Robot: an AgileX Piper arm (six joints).
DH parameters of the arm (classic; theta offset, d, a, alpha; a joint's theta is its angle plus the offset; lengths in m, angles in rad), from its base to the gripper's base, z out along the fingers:
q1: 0 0.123 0 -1.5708
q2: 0.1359 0 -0.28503 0
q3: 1.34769 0 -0.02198 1.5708
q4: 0 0.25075 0 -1.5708
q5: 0 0 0 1.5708
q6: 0 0.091 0 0
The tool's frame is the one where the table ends.
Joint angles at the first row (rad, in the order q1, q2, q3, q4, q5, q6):
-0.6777 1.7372 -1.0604 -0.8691 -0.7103 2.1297
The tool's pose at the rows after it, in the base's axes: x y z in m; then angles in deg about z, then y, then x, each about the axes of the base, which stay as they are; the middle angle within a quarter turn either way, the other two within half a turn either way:
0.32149 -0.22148 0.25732 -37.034 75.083 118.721
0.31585 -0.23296 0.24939 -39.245 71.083 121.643
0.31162 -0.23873 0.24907 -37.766 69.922 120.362
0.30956 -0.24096 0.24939 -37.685 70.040 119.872
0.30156 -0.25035 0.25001 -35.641 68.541 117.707
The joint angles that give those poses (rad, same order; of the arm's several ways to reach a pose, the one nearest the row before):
-0.7105 1.7547 -1.0604 -0.8537 -0.6549 2.0850
-0.7353 1.7667 -1.0604 -0.8522 -0.6079 2.0850
-0.7526 1.7668 -1.0604 -0.8500 -0.6025 2.0850
-0.7626 1.7668 -1.0604 -0.8601 -0.6117 2.0850
-0.7946 1.7648 -1.0605 -0.8653 -0.6117 2.0850

